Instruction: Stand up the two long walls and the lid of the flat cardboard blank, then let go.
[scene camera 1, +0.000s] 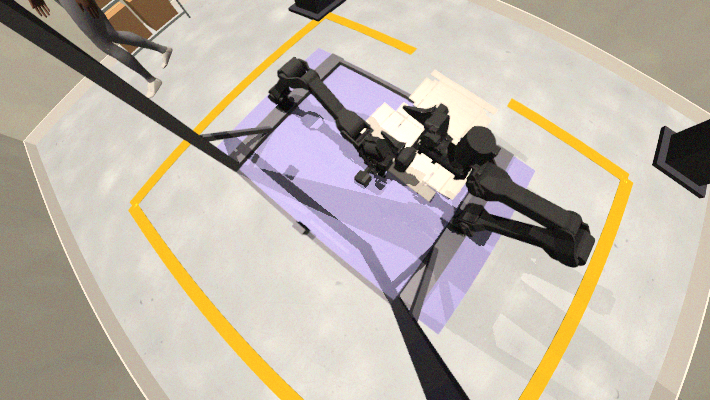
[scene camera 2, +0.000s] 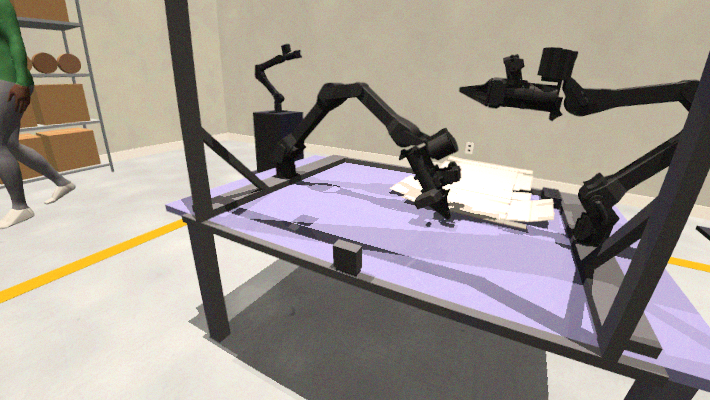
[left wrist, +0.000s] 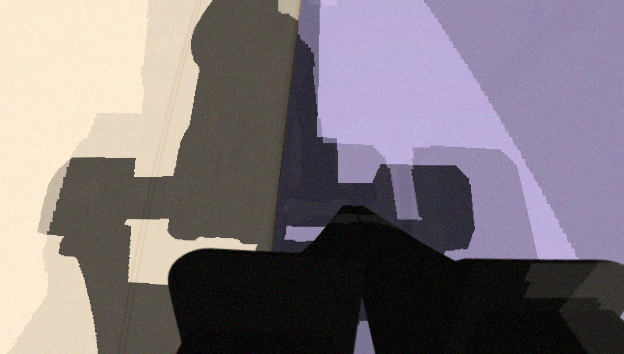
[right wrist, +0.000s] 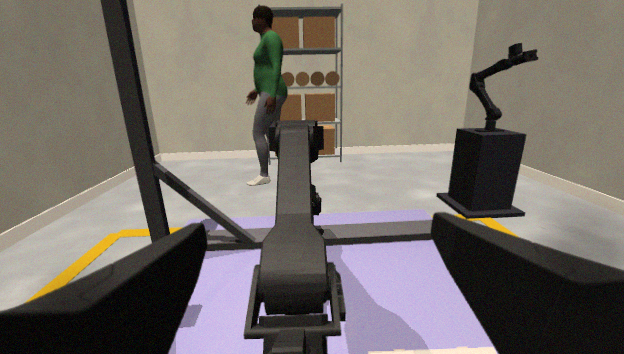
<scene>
My right gripper (scene camera 1: 392, 118) is open and holds nothing. Also in view: my left gripper (scene camera 2: 448, 218) and a dark frame (scene camera 1: 449, 241).
My left gripper shows as well in scene camera 1 (scene camera 1: 384, 177) and in the left wrist view (left wrist: 351, 216). My right gripper is seen too in scene camera 2 (scene camera 2: 462, 89) and in the right wrist view (right wrist: 320, 228).
</scene>
